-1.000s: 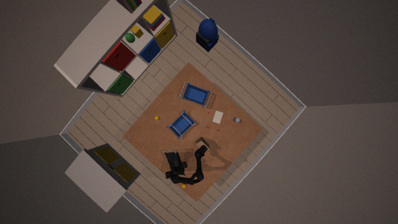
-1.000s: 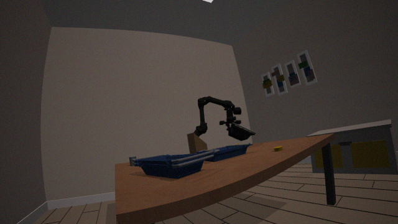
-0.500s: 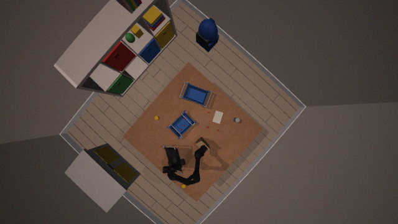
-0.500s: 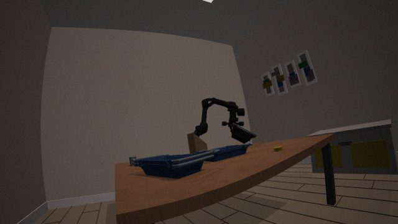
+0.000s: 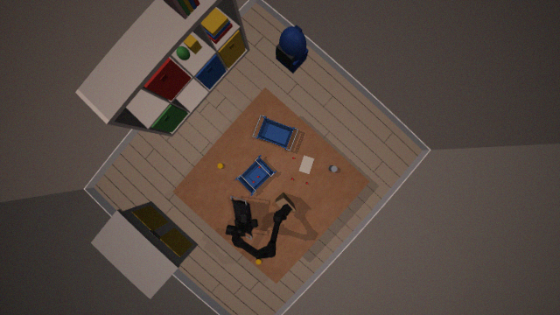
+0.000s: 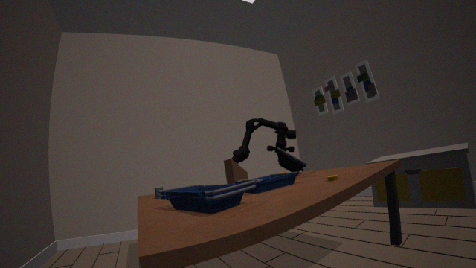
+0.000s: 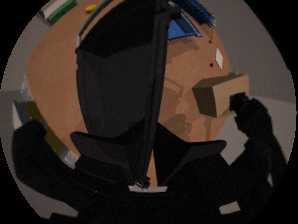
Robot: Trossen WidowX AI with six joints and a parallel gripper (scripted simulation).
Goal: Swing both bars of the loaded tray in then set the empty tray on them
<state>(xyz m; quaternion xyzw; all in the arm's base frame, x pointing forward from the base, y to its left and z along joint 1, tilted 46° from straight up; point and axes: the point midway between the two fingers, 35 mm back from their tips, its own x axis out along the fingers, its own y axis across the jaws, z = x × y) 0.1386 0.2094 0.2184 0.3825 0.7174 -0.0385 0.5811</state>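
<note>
Right now my gripper tip is 50 mm short of the tray, 60 mm to the right of it and 10 mm above it. Also, from my gripper tip: white sheet: 650 mm to the right, 130 mm below; grey cylinder: 180 mm behind, 800 mm to the right, 90 mm below.
</note>
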